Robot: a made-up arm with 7 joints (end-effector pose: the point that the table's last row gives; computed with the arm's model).
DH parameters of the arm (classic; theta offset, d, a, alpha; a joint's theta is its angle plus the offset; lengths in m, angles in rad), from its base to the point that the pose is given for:
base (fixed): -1.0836 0 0.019 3.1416
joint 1: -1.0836 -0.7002 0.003 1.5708
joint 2: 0 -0.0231 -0.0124 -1.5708
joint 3: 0 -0.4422 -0.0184 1.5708
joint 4: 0 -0.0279 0.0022 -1.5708
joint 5: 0 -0.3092 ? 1.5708
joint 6: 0 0.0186 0.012 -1.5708
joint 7: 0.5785 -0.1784 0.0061 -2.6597
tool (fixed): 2.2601 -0.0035 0 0
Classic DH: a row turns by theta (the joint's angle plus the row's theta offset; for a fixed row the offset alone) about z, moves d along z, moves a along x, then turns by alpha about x.
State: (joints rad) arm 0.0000 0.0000 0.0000 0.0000 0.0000 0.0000 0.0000
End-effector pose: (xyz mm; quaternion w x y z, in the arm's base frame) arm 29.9 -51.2 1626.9 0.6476 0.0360 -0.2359 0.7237
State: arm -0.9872 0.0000 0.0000 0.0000 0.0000 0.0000 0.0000
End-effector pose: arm 49.1 -18.2 1626.9 0.2274 0.1435 -0.1907 0.9441
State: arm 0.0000 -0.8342 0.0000 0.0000 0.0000 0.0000 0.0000
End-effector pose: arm -662.5 -51.2 1336.1 0.4965 -0.2602 -0.4780 0.6762
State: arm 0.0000 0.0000 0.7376 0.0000 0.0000 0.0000 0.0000
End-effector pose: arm 14.4 -68.7 1626.9 0.8649 -0.0514 -0.2330 0.4415
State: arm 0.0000 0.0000 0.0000 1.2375 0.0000 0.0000 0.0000
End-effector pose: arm 454.9 -51.2 1254.8 0.6644 0.4491 0.1835 0.5686
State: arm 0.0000 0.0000 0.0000 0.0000 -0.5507 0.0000 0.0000
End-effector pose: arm 14.3 -29.2 1626.9 0.4265 0.0988 -0.2172 0.8725
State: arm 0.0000 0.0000 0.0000 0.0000 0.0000 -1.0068 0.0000
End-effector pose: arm -126.6 -51.2 1560.5 0.4535 -0.3176 -0.5190 0.6512
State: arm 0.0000 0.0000 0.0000 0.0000 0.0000 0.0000 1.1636
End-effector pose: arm 24.4 -55.5 1626.9 0.9387 -0.0995 -0.2169 0.2487
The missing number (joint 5, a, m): 0.0286
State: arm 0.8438 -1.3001 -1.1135 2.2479 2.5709 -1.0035 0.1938
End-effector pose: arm 112.5 172.2 802.4 0.0504 -0.7474 0.6340 -0.1918
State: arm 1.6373 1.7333 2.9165 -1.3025 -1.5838 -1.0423 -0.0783
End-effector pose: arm 185.7 -505.2 252.1 0.6103 0.6274 0.3366 0.3473
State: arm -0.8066 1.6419 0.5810 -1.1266 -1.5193 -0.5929 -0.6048
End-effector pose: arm 350.6 562.9 1085.4 0.5148 -0.4306 0.0036 -0.7413
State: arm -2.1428 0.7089 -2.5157 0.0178 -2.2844 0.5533 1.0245
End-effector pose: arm -208.2 571.2 1357.2 0.7456 -0.3462 0.0588 0.5664
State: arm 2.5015 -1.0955 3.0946 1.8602 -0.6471 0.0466 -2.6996
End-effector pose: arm 336.0 302.5 429.0 0.0609 -0.8020 0.5399 0.2483
